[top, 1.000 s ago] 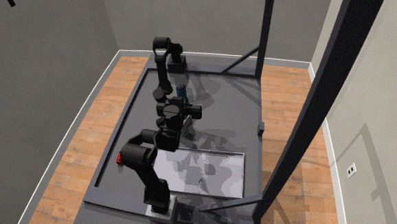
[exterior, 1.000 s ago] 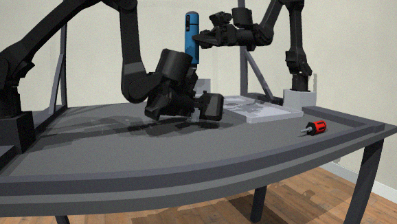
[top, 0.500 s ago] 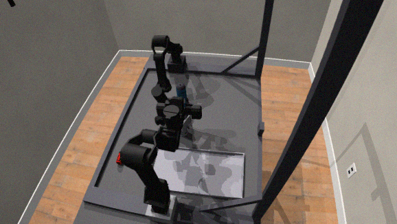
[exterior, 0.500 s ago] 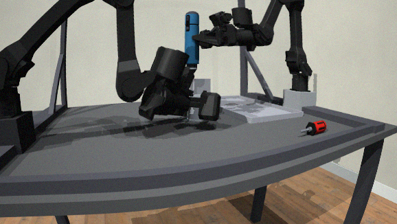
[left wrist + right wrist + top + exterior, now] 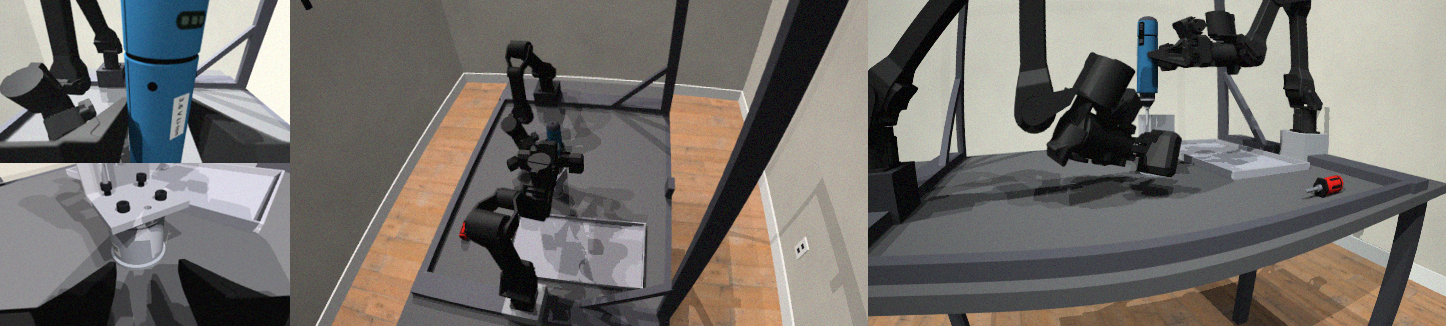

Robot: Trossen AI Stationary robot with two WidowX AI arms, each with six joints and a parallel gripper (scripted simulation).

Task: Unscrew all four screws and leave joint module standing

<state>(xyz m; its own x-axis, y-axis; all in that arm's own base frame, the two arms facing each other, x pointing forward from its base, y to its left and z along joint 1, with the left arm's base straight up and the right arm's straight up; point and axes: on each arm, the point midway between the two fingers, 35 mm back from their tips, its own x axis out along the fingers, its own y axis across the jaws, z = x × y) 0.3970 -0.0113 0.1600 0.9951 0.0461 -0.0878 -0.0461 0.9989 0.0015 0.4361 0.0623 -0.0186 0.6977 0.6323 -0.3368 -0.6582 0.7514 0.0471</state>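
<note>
The screwdriver bit lies 80 mm behind my right hand, 70 mm to the left of it and 40 mm above it. The rest, counted from my right hand: red screwdriver: 230 mm to the left, 230 mm ahead, 40 mm below; bracket: 70 mm to the left, 60 mm behind, 20 mm above; joint module: 70 mm to the left, 60 mm behind, 20 mm below.
</note>
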